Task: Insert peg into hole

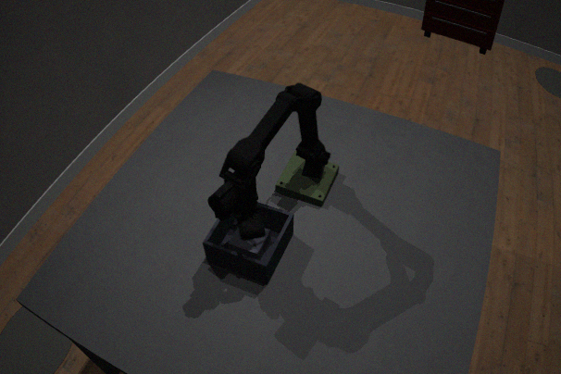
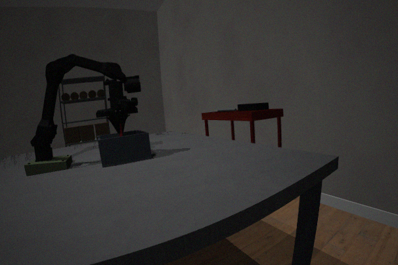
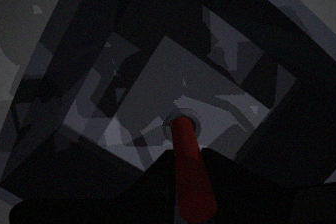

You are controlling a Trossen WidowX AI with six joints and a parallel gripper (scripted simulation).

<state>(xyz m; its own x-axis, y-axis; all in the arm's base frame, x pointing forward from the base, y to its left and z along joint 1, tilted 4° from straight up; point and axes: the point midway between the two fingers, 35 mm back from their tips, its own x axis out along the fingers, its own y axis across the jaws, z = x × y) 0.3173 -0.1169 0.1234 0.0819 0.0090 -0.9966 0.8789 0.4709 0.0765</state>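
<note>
My gripper is now 9 cm above the grey plate. Round my hand: box 11 cm below; then red peg 4 cm below.
</note>
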